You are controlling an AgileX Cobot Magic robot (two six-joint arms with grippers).
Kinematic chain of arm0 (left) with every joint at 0, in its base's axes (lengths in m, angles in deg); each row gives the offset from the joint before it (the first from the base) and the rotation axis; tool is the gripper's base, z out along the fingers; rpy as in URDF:
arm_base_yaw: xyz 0 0 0.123 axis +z
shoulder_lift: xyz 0 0 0 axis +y
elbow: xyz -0.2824 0 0.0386 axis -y
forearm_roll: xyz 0.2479 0 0.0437 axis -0.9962 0 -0.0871
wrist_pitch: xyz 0 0 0 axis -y
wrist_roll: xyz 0.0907 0 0.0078 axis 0.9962 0 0.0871
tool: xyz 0 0 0 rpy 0 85 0
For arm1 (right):
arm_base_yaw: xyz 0 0 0.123 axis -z
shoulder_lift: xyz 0 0 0 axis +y
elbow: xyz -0.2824 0 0.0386 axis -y
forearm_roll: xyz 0.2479 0 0.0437 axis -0.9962 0 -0.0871
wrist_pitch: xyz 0 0 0 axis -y
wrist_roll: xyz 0.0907 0 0.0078 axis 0.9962 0 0.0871
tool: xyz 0 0 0 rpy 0 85 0
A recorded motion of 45 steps. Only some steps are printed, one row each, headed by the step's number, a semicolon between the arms.
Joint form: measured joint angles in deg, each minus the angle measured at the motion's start. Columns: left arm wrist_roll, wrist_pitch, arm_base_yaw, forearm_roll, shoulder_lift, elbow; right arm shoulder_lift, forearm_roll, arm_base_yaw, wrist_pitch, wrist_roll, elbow.
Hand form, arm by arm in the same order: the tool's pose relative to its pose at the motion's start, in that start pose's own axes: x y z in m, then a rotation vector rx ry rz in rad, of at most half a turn. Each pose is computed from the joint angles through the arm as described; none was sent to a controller.
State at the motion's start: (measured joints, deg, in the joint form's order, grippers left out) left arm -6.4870 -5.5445 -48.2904 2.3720 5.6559 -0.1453; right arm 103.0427 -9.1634 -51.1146 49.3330 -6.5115 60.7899
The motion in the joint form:
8: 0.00 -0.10 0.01 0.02 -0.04 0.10; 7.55 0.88 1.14 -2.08 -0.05 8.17
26: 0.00 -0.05 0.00 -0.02 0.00 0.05; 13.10 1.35 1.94 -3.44 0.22 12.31
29: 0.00 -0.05 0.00 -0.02 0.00 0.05; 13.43 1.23 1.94 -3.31 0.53 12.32
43: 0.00 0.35 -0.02 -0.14 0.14 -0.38; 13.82 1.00 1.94 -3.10 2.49 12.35
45: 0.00 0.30 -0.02 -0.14 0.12 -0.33; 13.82 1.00 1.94 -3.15 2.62 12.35
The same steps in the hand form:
8: -0.0005 -0.0001 -0.0001 0.0000 -0.0007 -0.0004; 0.0224 -0.0032 0.0326 0.0041 0.0238 -0.0136
26: -0.0002 0.0000 0.0000 0.0000 0.0000 0.0004; 0.0500 -0.0072 0.0488 0.0092 0.0712 -0.0192
29: -0.0002 0.0000 0.0000 0.0000 0.0000 0.0004; 0.0524 -0.0073 0.0489 0.0112 0.0746 -0.0129
43: 0.0018 0.0003 0.0005 -0.0006 0.0029 0.0024; 0.0552 -0.0076 0.0491 0.0158 0.0772 0.0233
45: 0.0016 0.0003 0.0004 -0.0005 0.0026 0.0024; 0.0553 -0.0076 0.0491 0.0158 0.0781 0.0256

